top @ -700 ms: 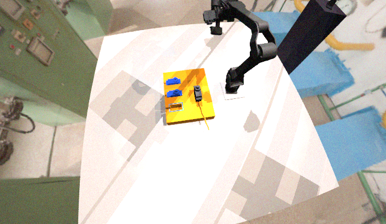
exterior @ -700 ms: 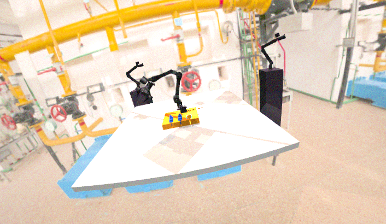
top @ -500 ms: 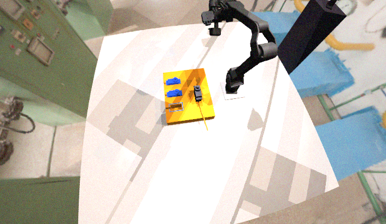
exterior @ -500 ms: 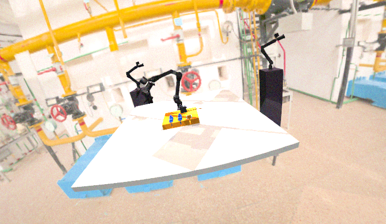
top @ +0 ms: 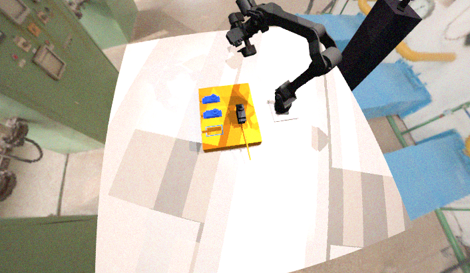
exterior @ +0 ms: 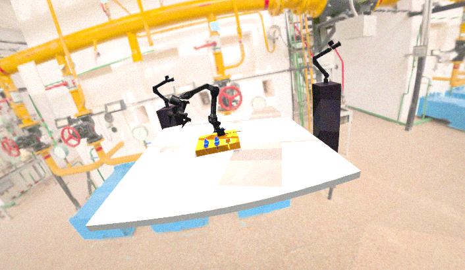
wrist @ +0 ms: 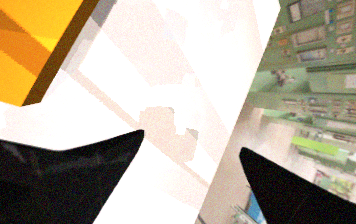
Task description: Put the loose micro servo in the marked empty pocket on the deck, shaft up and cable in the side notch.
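The orange deck is 30 cm to the left of my gripper tip, 15 cm below it and 2 cm behind it.
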